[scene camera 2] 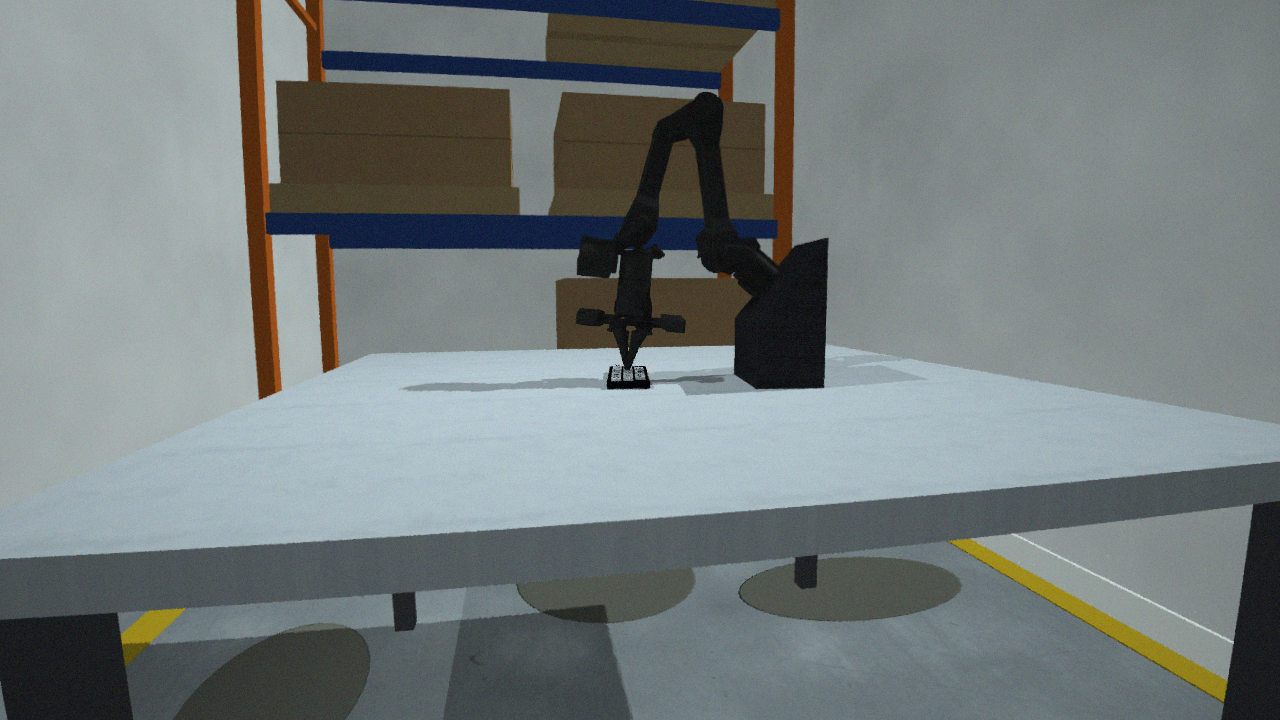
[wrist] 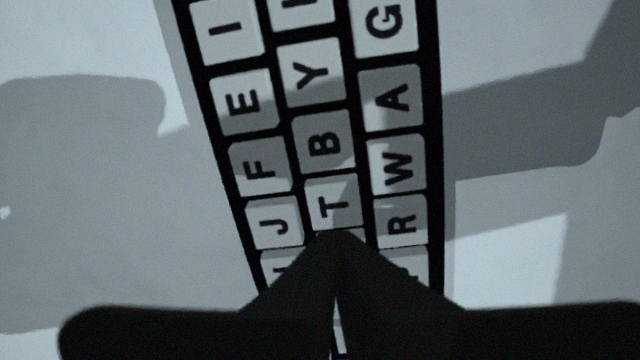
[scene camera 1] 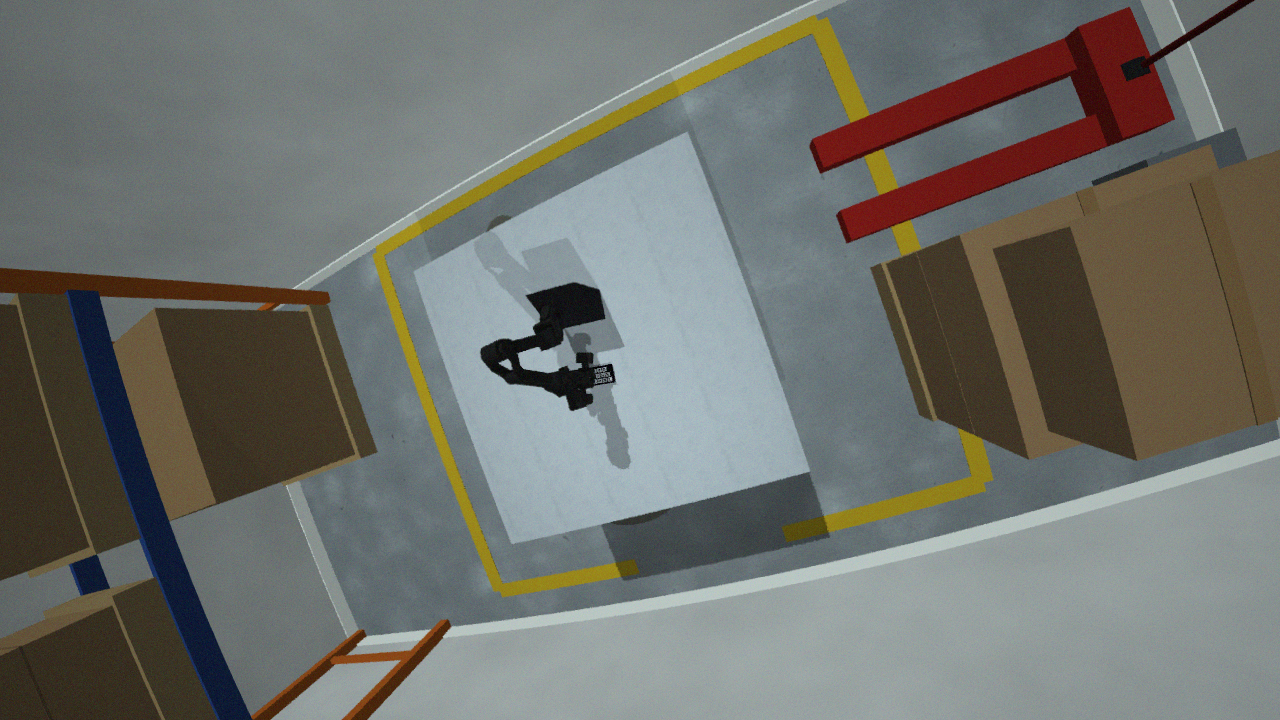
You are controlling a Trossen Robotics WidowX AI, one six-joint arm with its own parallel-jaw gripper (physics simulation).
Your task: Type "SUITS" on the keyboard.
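Frame: origin at the arm's base, x ahead, y left, z up, level; millimetres.
Where they show: gripper, fingertip midpoint: (scene camera 2: 627, 369) (wrist: 333, 243) (scene camera 1: 594, 376); arm's base at its link origin: (scene camera 2: 769, 282) (scene camera 1: 550, 310).
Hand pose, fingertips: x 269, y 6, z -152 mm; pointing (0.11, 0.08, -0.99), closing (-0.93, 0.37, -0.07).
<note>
Things, the pixels of their top centre, and the offset from my fingertips. Level surfaces: height alone.
- small black keyboard at its top centre: (wrist: 321, 128) (scene camera 2: 628, 370) (scene camera 1: 586, 377) dz -6, dx -8, dy -35 mm
- white table at its surface level: dz -23 mm
- T key at its top centre: (wrist: 334, 206) dz -6, dx -3, dy -10 mm
- I key at its top centre: (wrist: 224, 29) dz -6, dx +7, dy -69 mm
- J key at its top centre: (wrist: 274, 227) dz -6, dx +18, dy -8 mm
- R key at its top centre: (wrist: 402, 226) dz -6, dx -22, dy +4 mm
The small black keyboard (scene camera 1: 603, 374) (scene camera 2: 627, 384) (wrist: 435, 150) with pale letter keys lies on the white table (scene camera 1: 707, 402) (scene camera 2: 537, 465). My gripper (scene camera 2: 627, 366) (wrist: 333, 243) is shut and empty, pointing down with its tips low at the keyboard's top. In the wrist view the tips cover most of a middle-row key right below the T key (wrist: 333, 203); whether they touch it I cannot tell. The I key (wrist: 226, 28) is at the upper left, and the J key (wrist: 274, 226) and R key (wrist: 401, 224) flank the tips. No S or U key shows legibly.
The black arm base (scene camera 1: 572, 305) (scene camera 2: 783, 326) stands on the table beside the keyboard. Boxes (scene camera 1: 1074, 313) and a red pallet jack (scene camera 1: 1123, 76) are on the floor side. A storage rack (scene camera 1: 134, 429) (scene camera 2: 257, 268) with cartons stands beyond the table.
</note>
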